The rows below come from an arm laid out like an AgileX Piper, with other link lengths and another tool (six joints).
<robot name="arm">
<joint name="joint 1" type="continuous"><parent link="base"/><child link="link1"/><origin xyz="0 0 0.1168"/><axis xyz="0 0 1"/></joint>
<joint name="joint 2" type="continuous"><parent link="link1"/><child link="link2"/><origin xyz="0 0 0" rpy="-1.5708 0 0"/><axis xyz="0 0 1"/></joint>
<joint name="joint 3" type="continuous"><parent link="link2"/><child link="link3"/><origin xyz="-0.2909 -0.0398 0"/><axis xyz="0 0 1"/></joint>
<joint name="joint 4" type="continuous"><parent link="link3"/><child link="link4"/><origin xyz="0.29 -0.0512 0" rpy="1.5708 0 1.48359"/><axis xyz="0 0 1"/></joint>
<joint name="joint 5" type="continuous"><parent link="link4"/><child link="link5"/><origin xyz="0 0 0" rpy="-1.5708 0 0"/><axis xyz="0 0 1"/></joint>
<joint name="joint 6" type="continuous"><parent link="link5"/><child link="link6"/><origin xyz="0 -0.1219 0" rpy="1.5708 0 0"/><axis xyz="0 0 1"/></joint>
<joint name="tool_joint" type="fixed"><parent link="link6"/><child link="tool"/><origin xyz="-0.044 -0.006 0.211" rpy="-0.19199 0 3.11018"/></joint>
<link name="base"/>
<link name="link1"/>
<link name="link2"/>
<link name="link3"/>
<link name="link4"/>
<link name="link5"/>
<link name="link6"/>
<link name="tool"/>
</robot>
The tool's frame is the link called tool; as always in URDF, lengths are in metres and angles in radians. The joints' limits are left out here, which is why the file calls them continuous.
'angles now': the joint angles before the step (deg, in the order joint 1, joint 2, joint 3, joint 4, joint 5, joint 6). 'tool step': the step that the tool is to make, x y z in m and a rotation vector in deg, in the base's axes. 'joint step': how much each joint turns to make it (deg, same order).
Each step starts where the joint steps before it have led.
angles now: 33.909, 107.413, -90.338, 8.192, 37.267, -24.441
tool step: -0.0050, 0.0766, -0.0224, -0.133, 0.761, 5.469
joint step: 5.134, 10.659, -12.239, 0.351, 2.305, -0.099
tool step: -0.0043, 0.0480, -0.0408, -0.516, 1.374, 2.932
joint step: 2.944, 9.227, -8.325, 0.505, 0.485, -0.015
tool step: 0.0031, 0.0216, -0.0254, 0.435, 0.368, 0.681
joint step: 0.977, 5.229, -4.034, 0.654, -1.229, -0.046
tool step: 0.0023, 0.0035, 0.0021, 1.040, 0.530, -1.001
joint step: 0.085, 0.548, -0.955, 0.306, -0.056, 1.312
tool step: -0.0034, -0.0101, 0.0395, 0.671, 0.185, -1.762
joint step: 0.005, -4.091, -0.191, -1.701, 3.650, 3.445
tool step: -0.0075, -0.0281, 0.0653, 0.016, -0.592, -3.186
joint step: -0.009, -7.357, -0.012, -4.010, 6.536, 5.504
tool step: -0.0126, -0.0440, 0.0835, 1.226, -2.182, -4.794
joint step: 0.006, -10.084, 1.484, -4.791, 6.009, 6.288
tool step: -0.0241, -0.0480, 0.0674, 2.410, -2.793, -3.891
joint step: -0.004, -11.797, 6.491, -3.396, 1.763, 4.504
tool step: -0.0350, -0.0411, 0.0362, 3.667, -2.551, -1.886
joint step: 0.001, -13.173, 12.656, -1.185, -3.679, 2.872
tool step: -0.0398, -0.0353, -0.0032, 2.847, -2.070, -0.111
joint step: 0.000, -13.424, 17.011, -0.118, -6.993, 1.152
